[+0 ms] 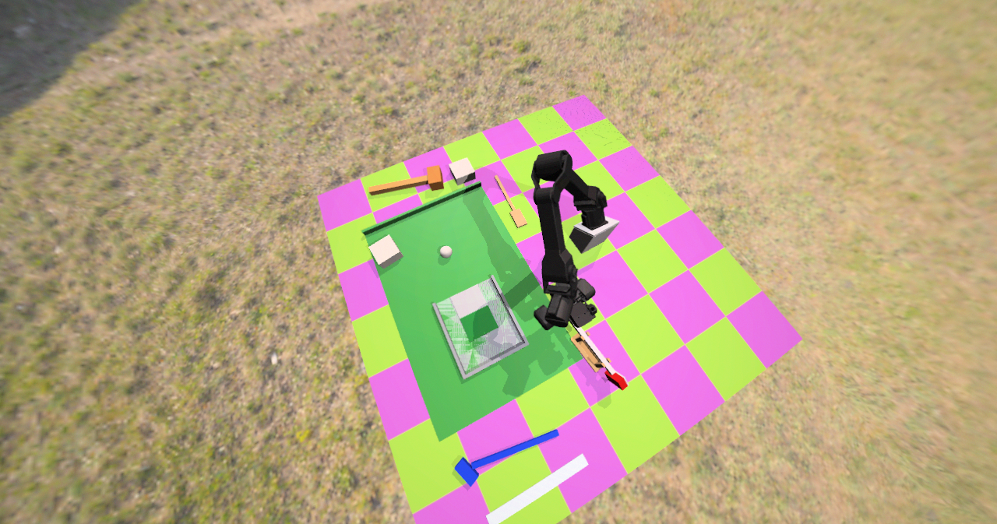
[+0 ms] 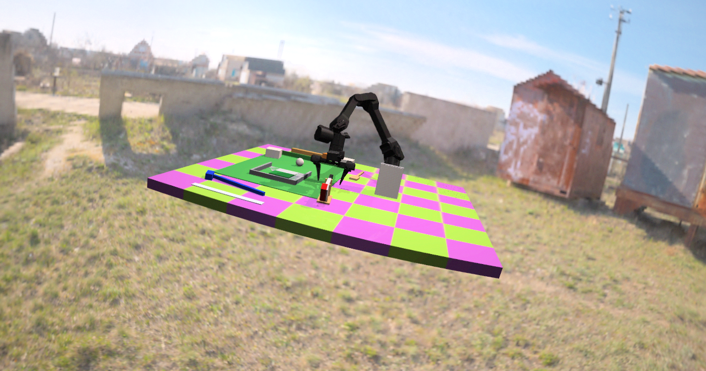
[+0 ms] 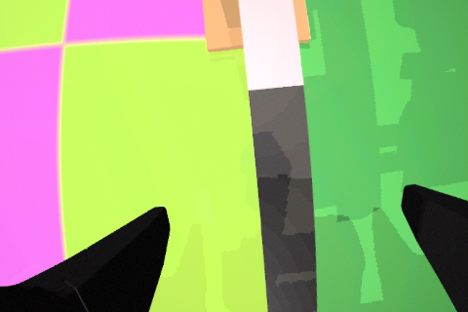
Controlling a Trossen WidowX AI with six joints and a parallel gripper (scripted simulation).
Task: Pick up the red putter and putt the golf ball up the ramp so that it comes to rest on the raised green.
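The tan paddle lies 4 cm behind my gripper tip, 45 cm to the right of it and 4 cm below it. The rest, counted from my gripper tip: wooden stand 3 cm behind, 13 cm to the left, 1 cm below; then blue putter 32 cm ahead, 27 cm to the left, 3 cm below; then red putter 3 cm behind, 11 cm to the left, 2 cm above.
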